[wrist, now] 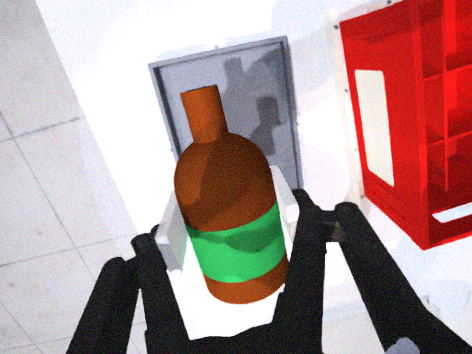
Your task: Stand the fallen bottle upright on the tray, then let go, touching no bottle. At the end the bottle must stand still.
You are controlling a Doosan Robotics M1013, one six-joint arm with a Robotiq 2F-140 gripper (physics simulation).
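Frame: origin at the arm's base, x ahead, y right, z down, level; centimetres.
Where they show: gripper, fingertip midpoint: [228, 194].
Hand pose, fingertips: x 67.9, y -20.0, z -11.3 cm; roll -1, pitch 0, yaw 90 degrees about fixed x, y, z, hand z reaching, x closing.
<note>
Each offset is from my fingertips to the top centre of the thing. "spot": to the spot under its first point. Level surfaces: height alone.
A brown bottle @[dx +1.1, dy +0.0, dz -5.7 cm] [227, 185] with a green band is in the middle of the wrist view, its neck toward the top of the view and its base toward the gripper's body. My gripper [228, 194] is shut on the bottle, with one pale pad on each side of it near the green band. The grey tray @[spot: dx -0.9, dy +10.7, dz +19.4 cm] [295, 125] lies behind and beyond the bottle's neck. The bottle appears held above the table, apart from the tray. Its lower side and part of the tray are hidden. Shadows of the bottle and gripper fall on the tray.
A red crate @[spot: dx +7.9, dy +19.0, dz +9.0 cm] [385, 45] with compartments and a white label stands to the right of the tray. The white table @[dz +22.0 cm] [100, 60] lies around the tray, and its edge runs down the left side. Tiled floor [35, 190] shows beyond that edge.
</note>
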